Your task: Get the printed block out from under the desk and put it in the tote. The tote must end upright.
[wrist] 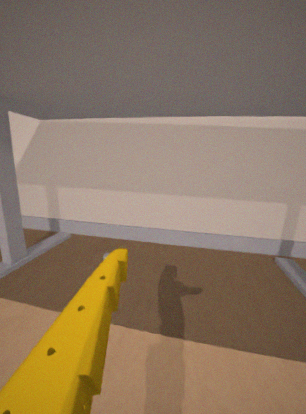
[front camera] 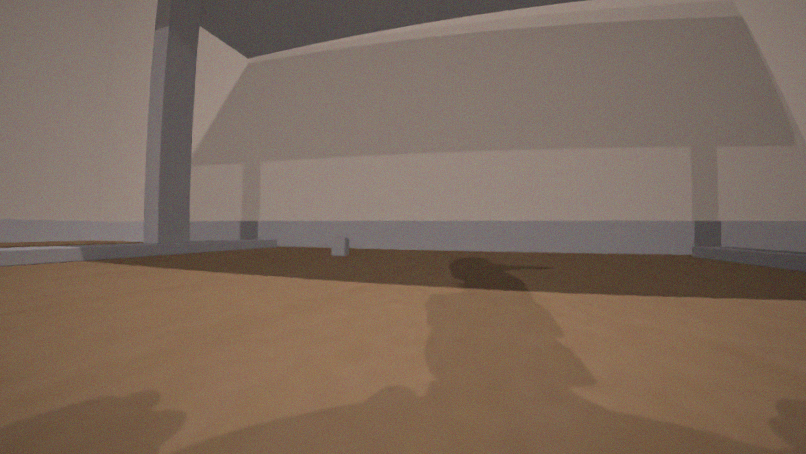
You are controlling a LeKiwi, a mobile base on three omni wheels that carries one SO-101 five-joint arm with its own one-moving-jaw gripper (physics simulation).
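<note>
The printed block is a small light grey piece with a raised right edge. It stands on the shaded floor under the desk, left of centre in the front camera view. In the wrist view a sliver of the block shows just left of the jaw tip; the rest is hidden behind the jaw. The desk spans overhead. My gripper shows one yellow notched jaw in the wrist view, so it is fully open, with the block well beyond its tip. The tote does not show in either view.
The desk's left leg stands on a long floor foot to the left of the block. The right foot lies at the right. The wall with its grey baseboard is behind. The arm's shadow falls on the floor.
</note>
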